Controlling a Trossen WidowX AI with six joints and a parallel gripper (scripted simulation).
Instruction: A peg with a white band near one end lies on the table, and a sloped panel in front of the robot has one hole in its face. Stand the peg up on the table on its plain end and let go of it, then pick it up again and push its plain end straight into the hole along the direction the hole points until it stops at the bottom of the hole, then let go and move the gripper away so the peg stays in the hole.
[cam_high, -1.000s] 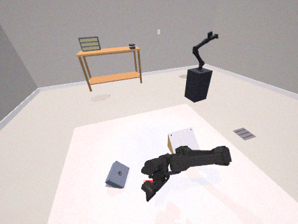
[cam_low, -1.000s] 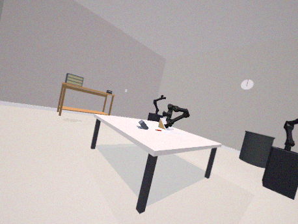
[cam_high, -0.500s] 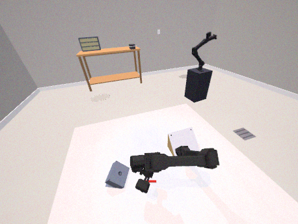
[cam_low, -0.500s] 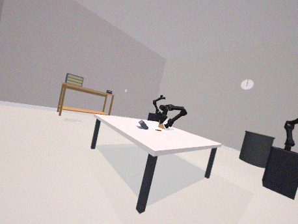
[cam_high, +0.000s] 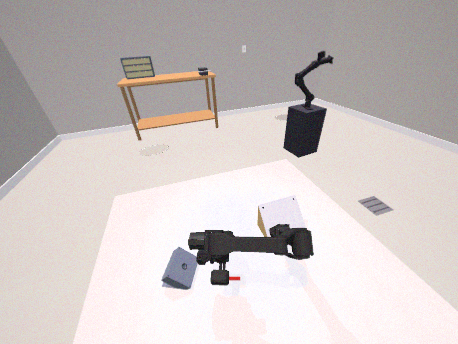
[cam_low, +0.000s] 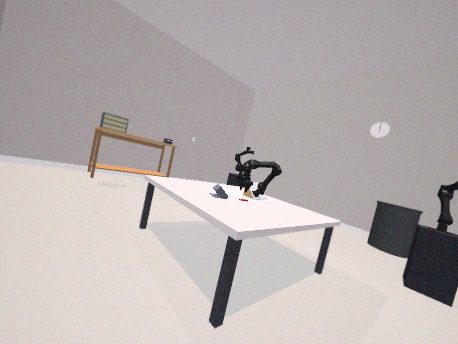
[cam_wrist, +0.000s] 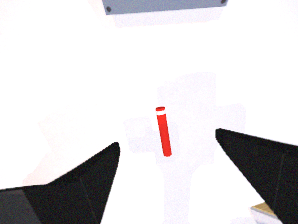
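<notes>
Now: the red peg 1 cm behind my gripper tip and 7 cm below it. The rest, counted from my gripper tip: grey sloped panel: 15 cm ahead, 10 cm to the right, 4 cm below.
</notes>
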